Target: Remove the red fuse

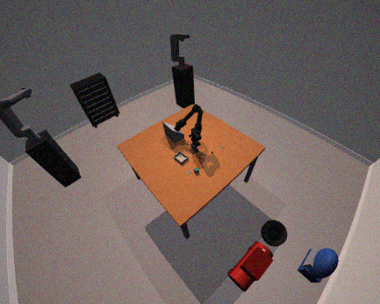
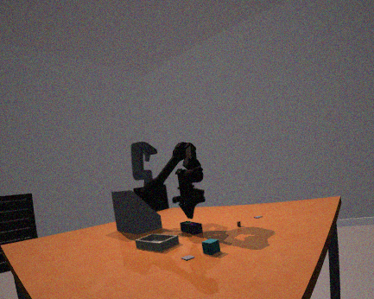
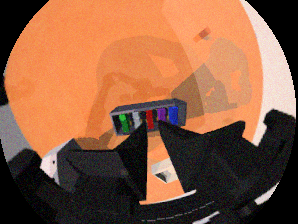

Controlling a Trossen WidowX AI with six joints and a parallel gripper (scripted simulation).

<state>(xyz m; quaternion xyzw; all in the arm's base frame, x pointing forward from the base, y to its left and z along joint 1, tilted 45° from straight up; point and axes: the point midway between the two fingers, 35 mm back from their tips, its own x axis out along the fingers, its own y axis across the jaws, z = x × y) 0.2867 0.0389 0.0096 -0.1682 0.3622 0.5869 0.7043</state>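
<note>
Right now the red fuse is 30 mm below my gripper tip. The rest, counted from my gripper tip: grey tray: 210 mm to the right, 60 mm below; then teal cube: 250 mm ahead, 200 mm to the right, 40 mm below.
</note>
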